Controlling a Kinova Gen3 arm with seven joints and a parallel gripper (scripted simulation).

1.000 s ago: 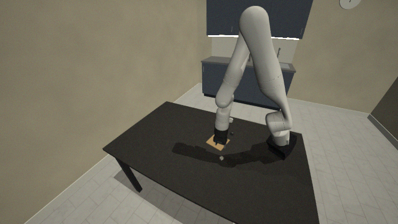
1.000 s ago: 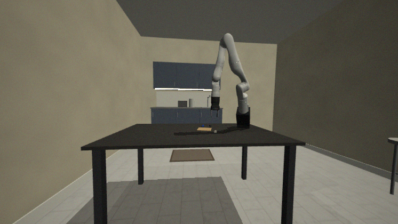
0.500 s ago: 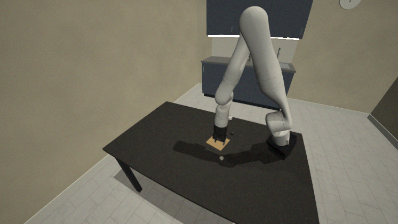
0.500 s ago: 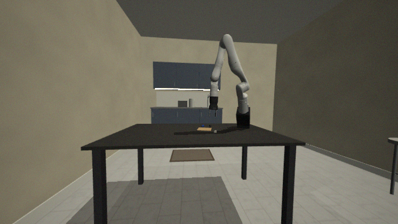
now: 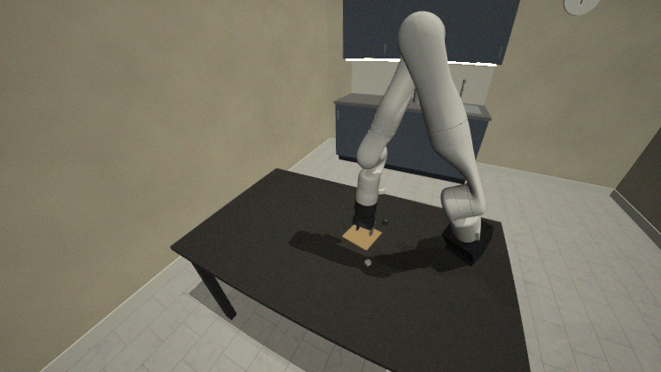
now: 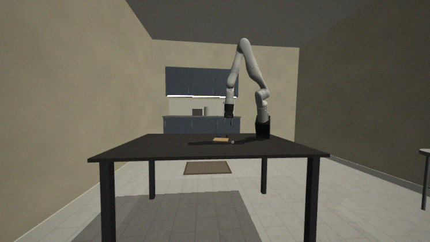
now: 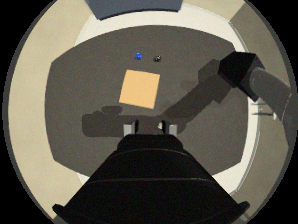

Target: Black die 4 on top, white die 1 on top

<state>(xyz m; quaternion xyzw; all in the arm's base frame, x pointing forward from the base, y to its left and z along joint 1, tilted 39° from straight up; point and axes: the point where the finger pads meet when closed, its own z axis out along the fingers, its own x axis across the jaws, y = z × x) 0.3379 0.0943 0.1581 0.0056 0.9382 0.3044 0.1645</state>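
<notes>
Right now the black die is 25 cm to the right of my hand and 16 cm below it. From my hand the other things lie so: white die: 4 cm behind, 2 cm to the left, 16 cm below; then tan mat: 6 cm ahead, 11 cm to the right, 17 cm below; then blue die: 8 cm ahead, 26 cm to the right, 16 cm below.
</notes>
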